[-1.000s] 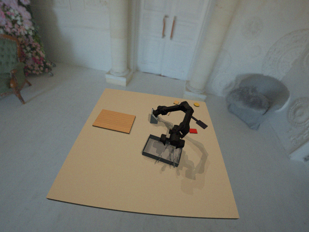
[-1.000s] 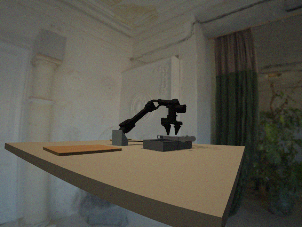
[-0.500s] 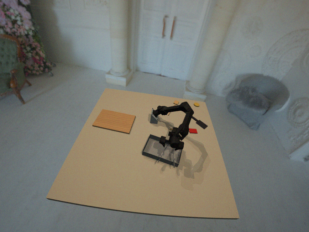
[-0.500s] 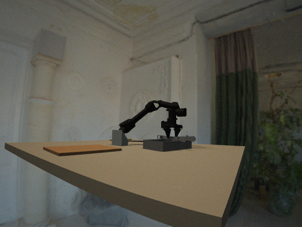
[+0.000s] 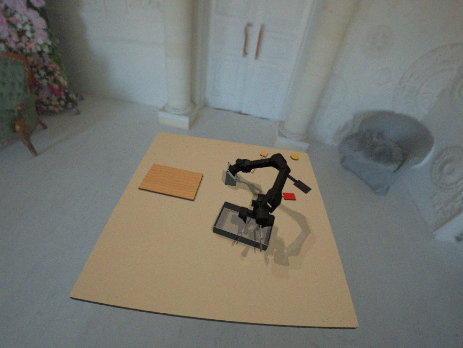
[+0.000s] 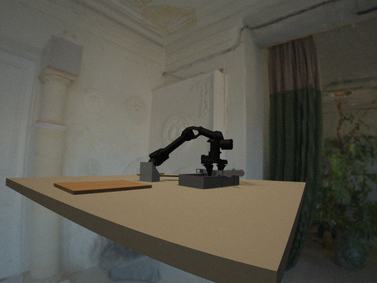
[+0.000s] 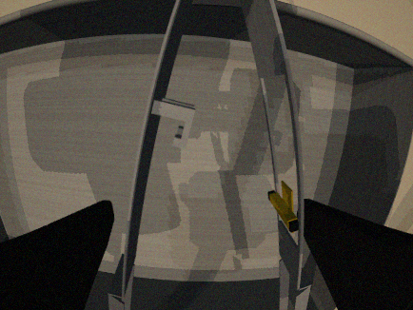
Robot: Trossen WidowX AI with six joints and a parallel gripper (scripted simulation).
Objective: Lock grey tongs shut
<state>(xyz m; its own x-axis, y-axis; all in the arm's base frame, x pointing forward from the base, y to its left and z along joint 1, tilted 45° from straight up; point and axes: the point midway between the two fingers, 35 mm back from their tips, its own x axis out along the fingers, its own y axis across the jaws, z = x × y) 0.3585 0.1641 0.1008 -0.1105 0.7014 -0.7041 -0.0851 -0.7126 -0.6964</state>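
The roasting tin is 5 cm to the right of my gripper tip and 2 cm below it. From my gripper tip the other things lie so: black spatula 49 cm behind, 26 cm to the left, 4 cm below; then red spatula 30 cm behind, 16 cm to the left, 4 cm below; then wooden board 23 cm behind, 56 cm to the right, 4 cm below.
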